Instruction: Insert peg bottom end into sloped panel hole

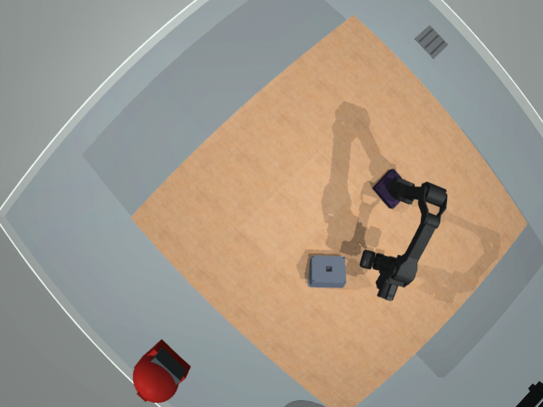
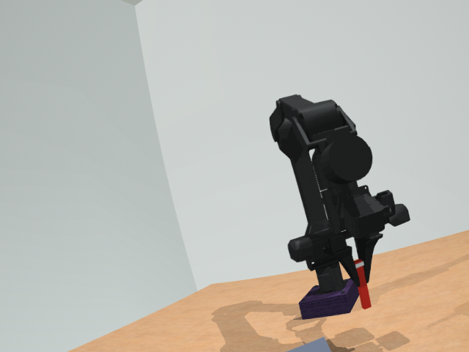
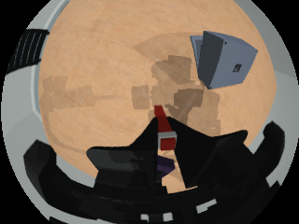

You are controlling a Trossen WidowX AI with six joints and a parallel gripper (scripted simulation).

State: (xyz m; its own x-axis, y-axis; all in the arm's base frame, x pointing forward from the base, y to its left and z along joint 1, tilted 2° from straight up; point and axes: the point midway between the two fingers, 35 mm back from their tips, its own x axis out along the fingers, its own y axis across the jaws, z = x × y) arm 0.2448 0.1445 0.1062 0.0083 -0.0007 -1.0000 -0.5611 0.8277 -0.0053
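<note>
The panel lies 17 cm ahead of my gripper tip, 8 cm to the right of it and 7 cm below it. Round my gripper tip: red peg: 2 cm above.
</note>
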